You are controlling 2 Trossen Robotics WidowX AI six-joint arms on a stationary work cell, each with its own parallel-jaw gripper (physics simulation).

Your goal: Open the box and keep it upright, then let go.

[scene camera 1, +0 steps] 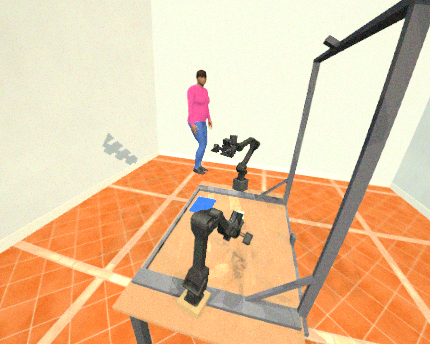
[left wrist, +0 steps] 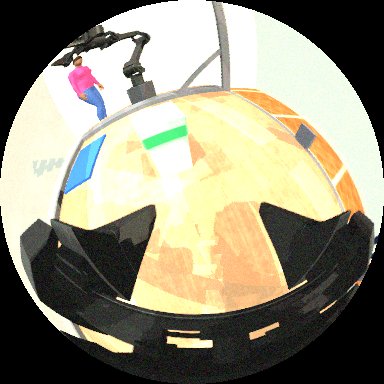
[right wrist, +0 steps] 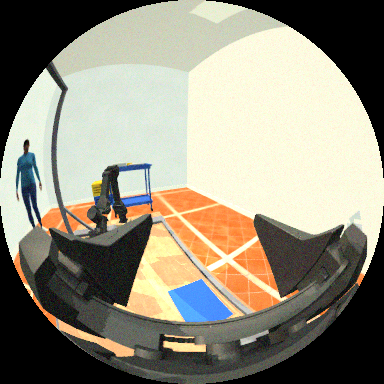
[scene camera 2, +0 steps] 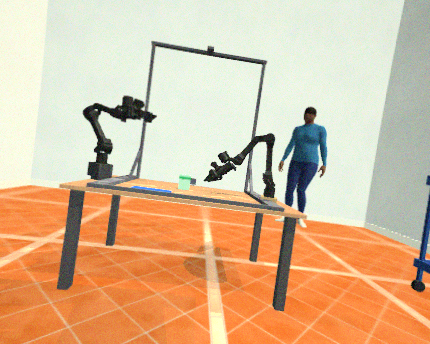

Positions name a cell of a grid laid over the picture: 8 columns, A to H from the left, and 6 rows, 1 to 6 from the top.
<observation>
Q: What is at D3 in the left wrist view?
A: A pale green box.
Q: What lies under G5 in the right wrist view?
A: The right gripper.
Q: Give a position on a flat blue square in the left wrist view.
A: B3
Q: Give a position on a flat blue square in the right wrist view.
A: E5
</observation>
